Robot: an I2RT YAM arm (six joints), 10 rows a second.
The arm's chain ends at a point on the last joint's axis. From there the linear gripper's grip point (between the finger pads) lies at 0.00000 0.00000 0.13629 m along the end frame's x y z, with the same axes.
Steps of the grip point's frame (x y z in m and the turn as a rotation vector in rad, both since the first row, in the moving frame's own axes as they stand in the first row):
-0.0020 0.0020 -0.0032 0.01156 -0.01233 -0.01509
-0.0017 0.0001 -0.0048 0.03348 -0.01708 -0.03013
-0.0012 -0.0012 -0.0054 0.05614 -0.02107 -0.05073
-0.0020 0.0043 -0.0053 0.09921 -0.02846 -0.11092
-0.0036 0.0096 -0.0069 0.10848 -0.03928 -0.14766
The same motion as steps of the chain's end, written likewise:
-0.0003 0.0036 -0.0032 0.01156 -0.01233 -0.01509
0.0007 0.0046 -0.0047 0.03348 -0.01708 -0.03013
0.0019 0.0064 -0.0052 0.05614 -0.02107 -0.05073
0.0026 0.0176 -0.0046 0.09921 -0.02846 -0.11092
0.0028 0.0239 -0.0060 0.10848 -0.03928 -0.14766

